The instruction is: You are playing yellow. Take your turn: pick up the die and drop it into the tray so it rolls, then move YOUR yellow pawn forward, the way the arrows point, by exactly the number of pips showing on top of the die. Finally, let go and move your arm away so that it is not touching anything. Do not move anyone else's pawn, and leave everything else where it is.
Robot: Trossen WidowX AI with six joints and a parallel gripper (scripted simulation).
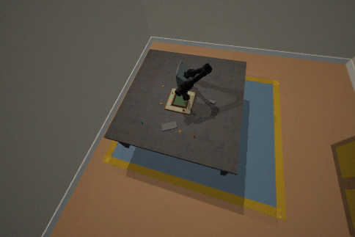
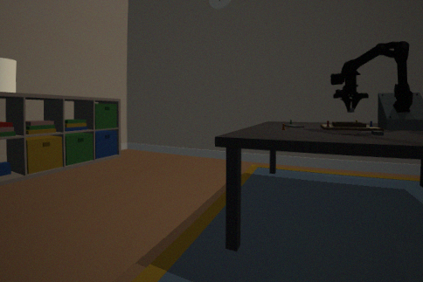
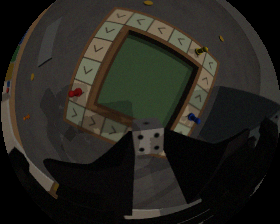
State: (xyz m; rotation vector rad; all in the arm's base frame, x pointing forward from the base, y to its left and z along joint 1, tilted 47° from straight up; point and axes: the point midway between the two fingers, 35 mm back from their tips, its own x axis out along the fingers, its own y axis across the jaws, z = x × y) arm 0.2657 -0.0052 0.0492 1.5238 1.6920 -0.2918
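My gripper tip is 7 cm past the yellow pawn, 16 cm to the left of it and 8 cm above it. From my gripper tip the other things lie so: grey flat card 31 cm ahead, 11 cm to the right, 10 cm below; then white die right at my gripper tip; then red pawn 12 cm ahead, 8 cm below.
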